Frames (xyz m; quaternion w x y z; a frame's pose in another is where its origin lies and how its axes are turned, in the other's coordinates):
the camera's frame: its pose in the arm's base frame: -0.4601 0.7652 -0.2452 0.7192 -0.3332 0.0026 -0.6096
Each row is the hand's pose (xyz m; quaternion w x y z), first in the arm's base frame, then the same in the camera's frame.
Working: the arm's base frame: its pose in the camera's frame: 0.8892 0.2579 0.0150 0.7192 0.3332 -0.0026 0.6096

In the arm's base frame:
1: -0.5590 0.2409 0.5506 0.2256 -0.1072 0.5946 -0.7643
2: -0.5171 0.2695 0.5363 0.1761 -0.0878 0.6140 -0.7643
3: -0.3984 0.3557 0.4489 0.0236 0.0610 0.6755 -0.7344
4: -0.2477 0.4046 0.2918 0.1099 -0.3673 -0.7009 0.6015
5: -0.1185 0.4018 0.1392 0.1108 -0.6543 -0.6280 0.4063
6: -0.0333 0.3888 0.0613 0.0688 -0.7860 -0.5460 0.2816
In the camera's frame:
1: 0.7556 -0.4887 0.3289 0.6654 -0.3624 0.6164 -0.2143
2: 0.7355 -0.4441 0.3485 0.6235 -0.3768 0.6423 -0.2380
3: 0.6551 -0.2951 0.3703 0.4461 -0.3582 0.7677 -0.2886
4: 0.5875 -0.0857 0.3331 0.1671 -0.1982 0.9287 -0.2651
5: 0.5617 0.1009 0.2661 0.0484 -0.0519 -0.9863 0.1488
6: 0.5637 0.2126 0.2342 0.1383 -0.2103 -0.9659 0.0605

